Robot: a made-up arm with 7 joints. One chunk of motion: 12 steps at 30 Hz.
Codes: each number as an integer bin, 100 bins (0 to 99) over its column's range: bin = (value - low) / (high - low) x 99, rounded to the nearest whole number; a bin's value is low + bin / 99 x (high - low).
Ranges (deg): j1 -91.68..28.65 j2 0..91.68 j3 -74.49..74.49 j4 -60.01..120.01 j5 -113..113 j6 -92.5..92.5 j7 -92.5..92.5
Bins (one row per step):
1: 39 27 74 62 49 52 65
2: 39 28 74 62 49 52 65
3: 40 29 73 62 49 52 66
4: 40 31 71 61 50 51 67
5: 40 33 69 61 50 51 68
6: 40 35 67 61 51 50 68
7: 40 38 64 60 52 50 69
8: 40 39 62 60 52 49 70
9: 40 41 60 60 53 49 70
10: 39 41 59 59 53 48 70
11: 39 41 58 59 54 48 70
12: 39 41 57 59 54 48 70
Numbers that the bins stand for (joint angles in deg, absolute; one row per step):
1: -44.28 25.00 36.87 52.73 -1.14 4.67 28.96
2: -44.28 25.93 36.87 52.73 -1.14 4.67 28.96
3: -43.06 26.86 35.36 52.73 -1.14 4.67 30.83
4: -43.06 28.71 32.35 50.91 1.14 2.80 32.70
5: -43.06 30.56 29.34 50.91 1.14 2.80 34.57
6: -43.06 32.41 26.33 50.91 3.42 0.93 34.57
7: -43.06 35.19 21.82 49.09 5.71 0.93 36.44
8: -43.06 36.12 18.81 49.09 5.71 -0.93 38.31
9: -43.06 37.97 15.80 49.09 7.99 -0.93 38.31
10: -44.28 37.97 14.30 47.27 7.99 -2.80 38.31
11: -44.28 37.97 12.79 47.27 10.27 -2.80 38.31
12: -44.28 37.97 11.29 47.27 10.27 -2.80 38.31

